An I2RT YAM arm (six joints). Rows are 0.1 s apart.
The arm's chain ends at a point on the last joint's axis. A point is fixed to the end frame.
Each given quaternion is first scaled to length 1.
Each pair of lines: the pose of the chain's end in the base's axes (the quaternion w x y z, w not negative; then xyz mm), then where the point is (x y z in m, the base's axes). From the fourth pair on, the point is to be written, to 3 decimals.
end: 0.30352, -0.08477, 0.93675, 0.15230, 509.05, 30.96, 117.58
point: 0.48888 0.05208 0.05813
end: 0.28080, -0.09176, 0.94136, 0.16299, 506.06, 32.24, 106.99
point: 0.48270 0.05342 0.04875
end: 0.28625, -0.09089, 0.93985, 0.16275, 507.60, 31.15, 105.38
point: 0.48494 0.05249 0.04692
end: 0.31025, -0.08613, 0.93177, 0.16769, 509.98, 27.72, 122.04
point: 0.490 0.050 0.063
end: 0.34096, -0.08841, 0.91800, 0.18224, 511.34, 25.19, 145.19
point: 0.495 0.050 0.086
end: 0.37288, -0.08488, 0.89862, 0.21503, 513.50, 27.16, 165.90
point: 0.501 0.056 0.108
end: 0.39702, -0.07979, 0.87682, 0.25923, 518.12, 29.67, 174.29
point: 0.508 0.064 0.119
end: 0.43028, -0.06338, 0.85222, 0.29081, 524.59, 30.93, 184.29
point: 0.519 0.070 0.131
